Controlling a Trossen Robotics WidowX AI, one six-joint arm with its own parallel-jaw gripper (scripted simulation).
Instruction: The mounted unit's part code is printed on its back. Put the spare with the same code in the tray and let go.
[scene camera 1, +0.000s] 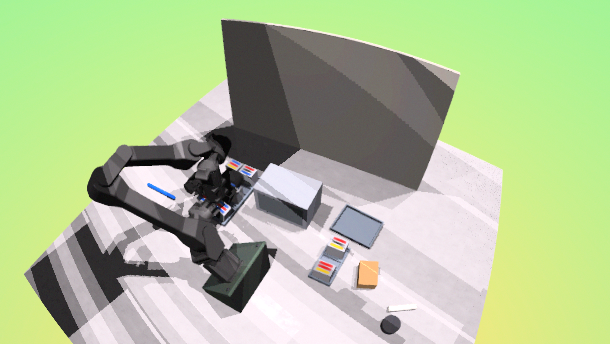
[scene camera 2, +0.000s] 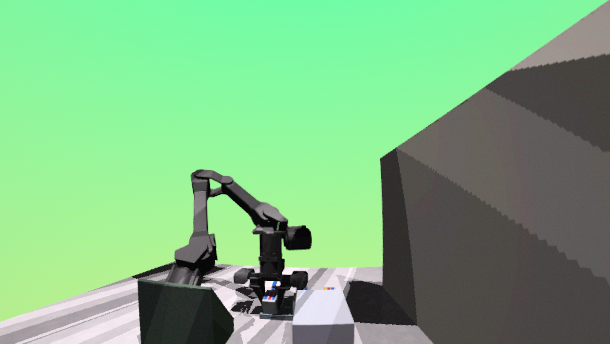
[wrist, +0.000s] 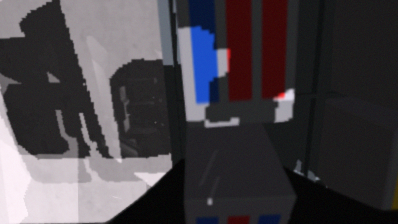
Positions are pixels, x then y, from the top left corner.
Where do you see my gripper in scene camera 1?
222, 213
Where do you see my gripper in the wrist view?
At 222, 165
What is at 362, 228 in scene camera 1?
A grey-blue tray.
